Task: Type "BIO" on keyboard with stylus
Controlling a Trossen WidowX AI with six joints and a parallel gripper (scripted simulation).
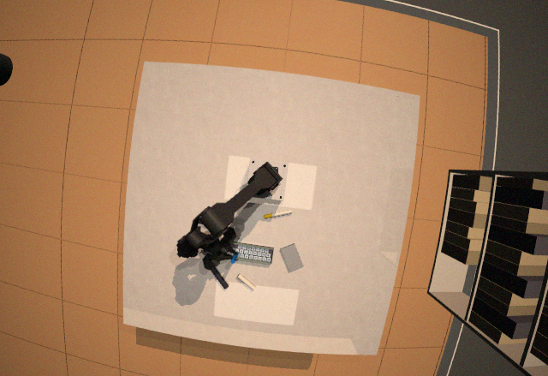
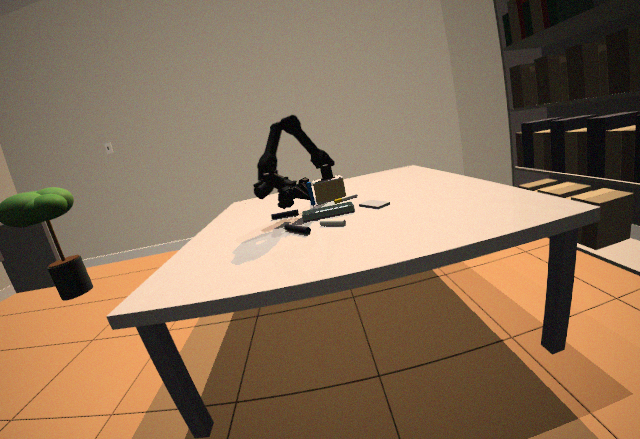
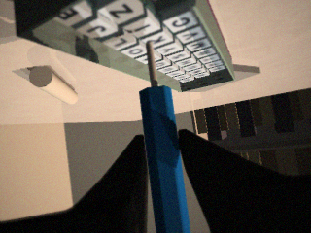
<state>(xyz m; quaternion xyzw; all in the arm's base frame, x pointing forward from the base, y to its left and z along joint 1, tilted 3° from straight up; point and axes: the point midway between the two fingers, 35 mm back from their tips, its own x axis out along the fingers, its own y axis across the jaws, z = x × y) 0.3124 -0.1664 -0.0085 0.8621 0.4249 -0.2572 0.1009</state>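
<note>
My gripper tip is now 150 mm short of the pale cylinder, 70 mm above it and 30 mm to the right of it. The rest, counted from my gripper tip: blue stylus (10 mm below); then yellow-and-white pen (160 mm to the left, 160 mm behind, 70 mm below); then stylus tip (50 mm below).
</note>
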